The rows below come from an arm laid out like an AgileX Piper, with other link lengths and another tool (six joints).
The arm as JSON. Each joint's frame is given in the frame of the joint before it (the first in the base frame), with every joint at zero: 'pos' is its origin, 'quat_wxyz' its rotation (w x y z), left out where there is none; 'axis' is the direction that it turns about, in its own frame. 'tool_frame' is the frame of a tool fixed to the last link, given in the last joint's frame.
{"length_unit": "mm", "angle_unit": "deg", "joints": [
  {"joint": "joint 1", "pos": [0.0, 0.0, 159.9], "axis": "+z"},
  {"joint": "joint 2", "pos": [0.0, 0.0, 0.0], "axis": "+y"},
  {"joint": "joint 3", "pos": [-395.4, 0.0, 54.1], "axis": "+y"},
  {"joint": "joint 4", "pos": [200.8, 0.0, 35.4], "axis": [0.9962, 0.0, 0.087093]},
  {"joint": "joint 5", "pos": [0.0, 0.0, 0.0], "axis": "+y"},
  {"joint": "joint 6", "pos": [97.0, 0.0, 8.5], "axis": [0.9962, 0.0, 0.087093]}
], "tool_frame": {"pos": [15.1, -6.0, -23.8], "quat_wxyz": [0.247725, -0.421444, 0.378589, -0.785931]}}
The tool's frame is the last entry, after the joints.
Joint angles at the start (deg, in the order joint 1, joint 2, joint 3, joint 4, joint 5, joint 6): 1.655 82.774 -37.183 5.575 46.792 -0.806
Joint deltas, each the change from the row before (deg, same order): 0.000 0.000 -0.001 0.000 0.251 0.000; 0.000 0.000 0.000 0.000 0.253 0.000; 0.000 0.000 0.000 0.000 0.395 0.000; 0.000 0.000 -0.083 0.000 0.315 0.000; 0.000 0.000 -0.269 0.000 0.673 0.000; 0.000 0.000 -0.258 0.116 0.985 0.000; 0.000 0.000 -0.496 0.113 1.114 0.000; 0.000 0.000 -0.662 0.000 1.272 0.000; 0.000 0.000 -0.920 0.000 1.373 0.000; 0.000 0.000 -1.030 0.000 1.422 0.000; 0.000 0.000 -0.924 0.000 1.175 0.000
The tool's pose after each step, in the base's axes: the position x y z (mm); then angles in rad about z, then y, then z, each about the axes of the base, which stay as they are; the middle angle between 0 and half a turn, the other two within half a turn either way. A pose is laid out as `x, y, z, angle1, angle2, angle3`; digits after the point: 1 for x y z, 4 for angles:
149.1, 7.5, 328.9, -2.9741, 2.6724, -0.8126
148.6, 7.5, 329.0, -2.9810, 2.6756, -0.8184
147.9, 7.5, 329.1, -2.9919, 2.6804, -0.8276
147.6, 7.5, 329.5, -2.9982, 2.6833, -0.8329
147.4, 7.6, 330.4, -3.0093, 2.6884, -0.8419
146.5, 7.9, 331.5, -3.0278, 2.6985, -0.8586
146.3, 8.1, 333.2, -3.0433, 2.7073, -0.8725
146.5, 8.3, 335.4, -3.0612, 2.7149, -0.8869
147.4, 8.4, 338.4, -3.0740, 2.7208, -0.8968
148.6, 8.6, 341.7, -3.0850, 2.7261, -0.9048
149.9, 8.7, 344.6, -3.0918, 2.7296, -0.9093

